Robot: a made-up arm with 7 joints. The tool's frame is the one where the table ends. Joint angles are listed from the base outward.
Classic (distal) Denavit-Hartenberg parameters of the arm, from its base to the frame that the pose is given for. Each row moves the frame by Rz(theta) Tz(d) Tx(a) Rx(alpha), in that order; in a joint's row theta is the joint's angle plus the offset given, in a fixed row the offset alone. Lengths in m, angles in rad.
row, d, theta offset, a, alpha
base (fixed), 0, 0, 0, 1.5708
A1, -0.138, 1.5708, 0, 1.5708
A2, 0, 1.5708, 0, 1.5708
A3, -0.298, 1.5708, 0, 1.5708
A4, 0, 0, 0, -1.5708
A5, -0.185, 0, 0, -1.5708
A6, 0, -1.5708, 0, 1.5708
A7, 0, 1.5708, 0, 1.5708
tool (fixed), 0, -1.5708, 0, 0
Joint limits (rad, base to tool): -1.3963..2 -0.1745..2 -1.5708..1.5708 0..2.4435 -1.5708..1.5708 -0.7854..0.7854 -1.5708..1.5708
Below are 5 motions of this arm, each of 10 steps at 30 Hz.
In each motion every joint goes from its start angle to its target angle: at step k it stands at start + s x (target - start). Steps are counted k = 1, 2, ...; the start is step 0. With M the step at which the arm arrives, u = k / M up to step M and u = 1 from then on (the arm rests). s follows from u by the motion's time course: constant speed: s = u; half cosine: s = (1 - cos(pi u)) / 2; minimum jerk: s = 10 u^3 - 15 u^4 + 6 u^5.
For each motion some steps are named. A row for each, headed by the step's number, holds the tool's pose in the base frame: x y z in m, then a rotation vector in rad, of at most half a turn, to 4 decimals.
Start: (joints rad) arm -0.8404 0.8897 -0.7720 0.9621 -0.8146 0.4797 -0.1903
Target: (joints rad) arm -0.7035 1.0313 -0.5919 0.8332 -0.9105 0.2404 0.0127
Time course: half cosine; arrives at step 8
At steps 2, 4, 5, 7, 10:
2: -0.1661 0.3968 -0.3053 0.4494 0.3810 -1.9795
4: -0.1369 0.4245 -0.3016 0.4668 0.4402 -1.9705
5: -0.1211 0.4389 -0.2978 0.4751 0.4736 -1.9625
7: -0.0992 0.4585 -0.2902 0.4855 0.5221 -1.9472
10: -0.0961 0.4612 -0.2890 0.4868 0.5290 -1.9447

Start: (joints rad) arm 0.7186 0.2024 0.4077 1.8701 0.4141 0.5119 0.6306
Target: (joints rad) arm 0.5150 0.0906 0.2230 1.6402 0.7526 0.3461 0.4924
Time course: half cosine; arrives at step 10
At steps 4, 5, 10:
4: 0.2830 0.2401 -0.0921 -0.6554 -2.1345 -0.2322
5: 0.2874 0.2324 -0.1064 -0.7360 -2.0949 -0.1872
10: 0.2947 0.2045 -0.1553 -0.9680 -1.9451 -0.0008

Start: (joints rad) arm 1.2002 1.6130 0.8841 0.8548 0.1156 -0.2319 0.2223
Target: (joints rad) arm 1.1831 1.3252 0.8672 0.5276 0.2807 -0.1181 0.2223
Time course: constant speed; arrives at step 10
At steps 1, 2, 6, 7, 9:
1: -0.0715 0.5605 0.1203 1.7562 -2.3747 0.8444
2: -0.0576 0.5678 0.1124 1.6611 -2.3819 0.8876
6: 0.0008 0.5898 0.0780 1.2854 -2.3728 1.0432
7: 0.0159 0.5934 0.0687 1.1934 -2.3617 1.0780
9: 0.0466 0.5982 0.0496 1.0123 -2.3296 1.1426

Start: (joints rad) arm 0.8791 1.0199 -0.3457 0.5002 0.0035 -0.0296 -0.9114
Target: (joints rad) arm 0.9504 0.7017 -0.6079 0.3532 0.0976 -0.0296 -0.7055
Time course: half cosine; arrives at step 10
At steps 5, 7, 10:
5: 0.3035 0.4688 -0.1478 1.6588 -1.1818 0.2508
7: 0.3274 0.4378 -0.1681 1.5211 -1.1823 0.1573
10: 0.3428 0.4145 -0.1804 1.4285 -1.1828 0.0903

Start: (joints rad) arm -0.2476 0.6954 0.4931 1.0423 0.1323 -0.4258 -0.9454
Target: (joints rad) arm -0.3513 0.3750 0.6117 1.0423 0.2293 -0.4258 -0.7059
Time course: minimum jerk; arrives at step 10
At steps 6, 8, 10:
6: 0.0310 0.3946 -0.3344 1.3907 -1.2207 0.7247
8: 0.0131 0.3719 -0.3517 1.3140 -1.1542 0.7731
10: 0.0091 0.3667 -0.3553 1.2972 -1.1395 0.7841

